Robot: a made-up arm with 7 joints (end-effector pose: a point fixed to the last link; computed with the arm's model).
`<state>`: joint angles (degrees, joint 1 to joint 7).
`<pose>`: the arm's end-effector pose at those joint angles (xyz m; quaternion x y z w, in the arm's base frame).
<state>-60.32 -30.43 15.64 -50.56 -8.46 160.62 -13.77</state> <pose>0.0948 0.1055 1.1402 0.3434 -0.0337 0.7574 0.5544</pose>
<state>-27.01 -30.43 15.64 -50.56 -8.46 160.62 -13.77</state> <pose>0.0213 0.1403 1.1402 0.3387 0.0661 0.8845 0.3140</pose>
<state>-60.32 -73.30 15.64 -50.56 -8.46 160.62 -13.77</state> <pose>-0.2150 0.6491 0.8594 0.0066 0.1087 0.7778 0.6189</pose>
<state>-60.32 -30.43 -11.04 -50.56 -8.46 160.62 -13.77</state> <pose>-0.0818 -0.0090 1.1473 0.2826 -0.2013 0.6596 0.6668</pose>
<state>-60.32 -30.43 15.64 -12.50 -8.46 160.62 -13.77</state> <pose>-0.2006 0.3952 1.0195 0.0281 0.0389 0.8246 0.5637</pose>
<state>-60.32 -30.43 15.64 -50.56 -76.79 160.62 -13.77</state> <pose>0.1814 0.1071 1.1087 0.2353 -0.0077 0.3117 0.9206</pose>
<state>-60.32 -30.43 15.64 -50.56 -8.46 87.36 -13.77</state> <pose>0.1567 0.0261 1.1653 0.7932 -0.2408 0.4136 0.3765</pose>
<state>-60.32 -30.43 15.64 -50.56 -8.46 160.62 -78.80</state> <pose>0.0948 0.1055 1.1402 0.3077 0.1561 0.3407 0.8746</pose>
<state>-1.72 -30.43 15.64 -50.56 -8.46 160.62 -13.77</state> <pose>-0.0407 0.1359 1.1402 0.3160 0.1386 0.9318 0.1128</pose>
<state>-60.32 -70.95 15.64 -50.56 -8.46 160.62 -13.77</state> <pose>-0.2014 0.6253 0.8864 0.0255 0.1012 0.7796 0.6176</pose>
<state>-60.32 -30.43 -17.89 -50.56 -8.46 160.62 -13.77</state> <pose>-0.1332 -0.0262 1.1411 0.2644 -0.2429 0.6285 0.6900</pose>
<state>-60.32 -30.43 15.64 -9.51 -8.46 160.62 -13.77</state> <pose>-0.2215 0.4134 0.9990 0.0027 0.0445 0.8261 0.5618</pose>
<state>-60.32 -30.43 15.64 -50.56 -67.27 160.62 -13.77</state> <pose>0.1706 0.1134 1.1139 0.2565 -0.0117 0.3844 0.8868</pose>
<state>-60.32 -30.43 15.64 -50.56 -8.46 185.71 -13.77</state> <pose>0.0799 0.1157 1.1070 0.1468 0.0449 0.8100 0.5660</pose>
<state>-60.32 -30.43 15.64 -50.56 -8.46 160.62 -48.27</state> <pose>0.0948 0.1055 1.1402 0.3380 0.0696 0.5589 0.7540</pose>
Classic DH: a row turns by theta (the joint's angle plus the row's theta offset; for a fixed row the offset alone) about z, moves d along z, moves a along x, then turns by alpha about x. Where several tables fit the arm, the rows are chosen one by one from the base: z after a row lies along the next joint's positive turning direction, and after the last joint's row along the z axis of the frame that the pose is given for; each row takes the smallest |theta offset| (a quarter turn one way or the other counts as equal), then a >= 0, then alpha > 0; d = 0 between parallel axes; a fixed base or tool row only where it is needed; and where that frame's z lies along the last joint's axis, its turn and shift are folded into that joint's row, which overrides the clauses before.
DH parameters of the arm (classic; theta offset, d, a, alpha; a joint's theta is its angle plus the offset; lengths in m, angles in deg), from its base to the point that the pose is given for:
joint 1: 0 0.203 0 -90
joint 2: 0 0 0 90
joint 3: 0 0.271 0.105 90
joint 4: 0 0 -0.128 -90
joint 5: 0 0.598 0 90
joint 6: 0 0 0.087 90
joint 7: 0 0 0 0

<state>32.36 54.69 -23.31 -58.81 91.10 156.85 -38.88</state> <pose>0.8940 0.2077 0.2023 -0.8457 0.0451 -0.4151 0.3323</pose>
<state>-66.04 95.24 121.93 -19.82 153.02 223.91 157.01</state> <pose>0.5114 -0.6551 0.2214 -0.5349 0.3883 -0.6440 0.3852</pose>
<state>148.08 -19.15 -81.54 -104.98 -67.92 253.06 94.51</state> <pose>0.3133 0.5441 0.4972 -0.3021 -0.3569 -0.1313 0.8741</pose>
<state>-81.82 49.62 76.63 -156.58 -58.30 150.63 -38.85</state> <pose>0.4875 0.2259 -0.0018 -0.7121 -0.6704 -0.1242 0.1675</pose>
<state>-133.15 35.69 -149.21 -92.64 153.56 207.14 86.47</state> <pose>-0.0208 0.4325 0.7936 -0.0938 0.6520 0.6127 0.4366</pose>
